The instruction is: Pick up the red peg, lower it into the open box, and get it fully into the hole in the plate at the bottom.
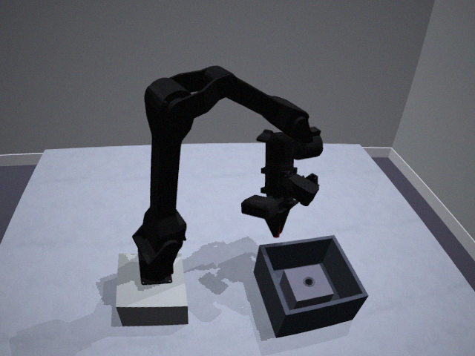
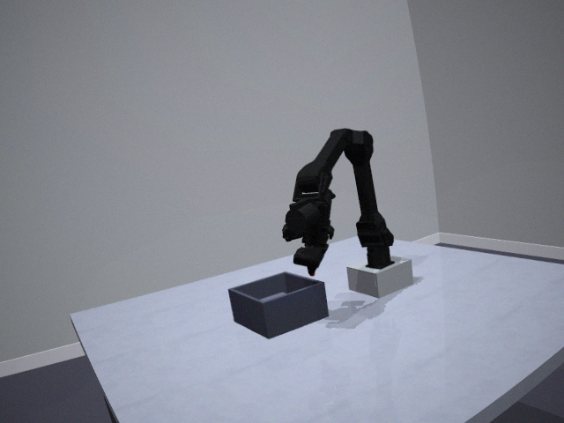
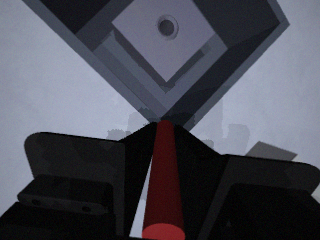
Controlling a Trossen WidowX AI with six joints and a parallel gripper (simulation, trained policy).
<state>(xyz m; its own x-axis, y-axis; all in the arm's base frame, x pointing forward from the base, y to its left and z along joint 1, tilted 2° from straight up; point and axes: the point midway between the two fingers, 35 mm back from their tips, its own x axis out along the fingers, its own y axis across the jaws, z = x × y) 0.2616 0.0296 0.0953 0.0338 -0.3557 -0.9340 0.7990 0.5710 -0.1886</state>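
My gripper tip is now 10 mm to the right of the red peg and 30 mm below it. Round my gripper tip: grey plate 60 mm ahead, 90 mm to the right, 90 mm below; dark box 60 mm ahead, 90 mm to the right, 100 mm below.
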